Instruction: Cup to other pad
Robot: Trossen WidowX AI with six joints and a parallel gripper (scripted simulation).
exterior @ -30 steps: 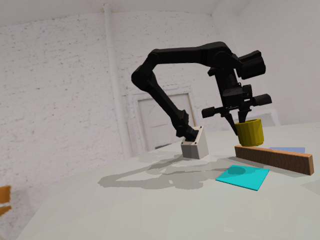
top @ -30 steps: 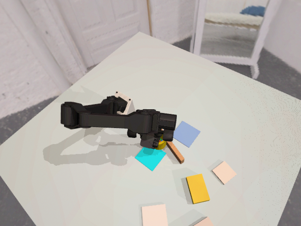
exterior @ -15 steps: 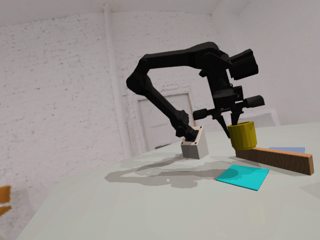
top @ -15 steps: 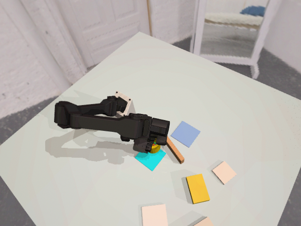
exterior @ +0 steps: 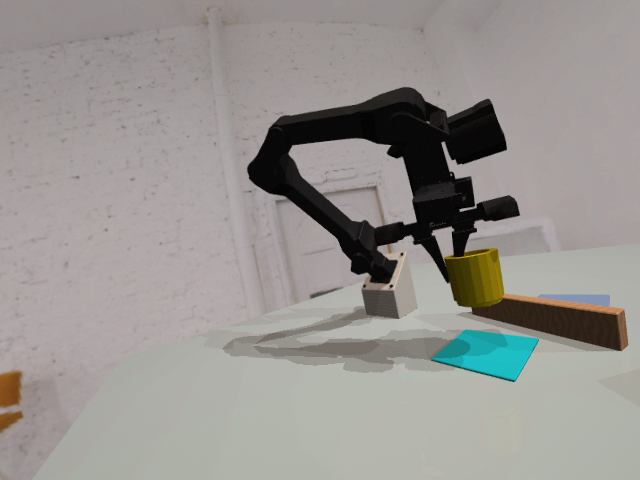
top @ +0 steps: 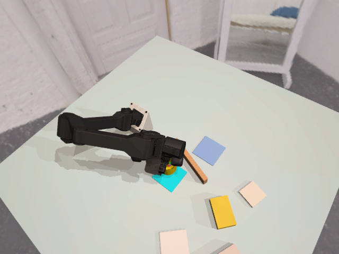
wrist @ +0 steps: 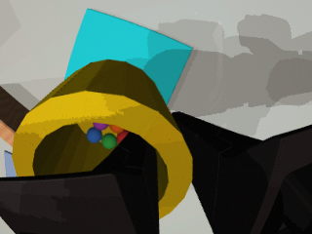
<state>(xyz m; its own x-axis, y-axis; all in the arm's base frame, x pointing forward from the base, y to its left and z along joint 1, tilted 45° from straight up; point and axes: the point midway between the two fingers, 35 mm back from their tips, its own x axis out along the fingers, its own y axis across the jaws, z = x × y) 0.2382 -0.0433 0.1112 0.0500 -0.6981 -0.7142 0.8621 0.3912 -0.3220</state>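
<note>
The cyan pad is 20 mm ahead of my gripper tip, 10 mm to the left of it and 120 mm below it. Also, from my gripper tip: wooden bar (60 mm ahead, 110 mm to the left, 90 mm below); then blue-grey pad (90 mm ahead, 210 mm to the left, 120 mm below); then yellow cup (20 mm ahead, 10 mm to the left).
</note>
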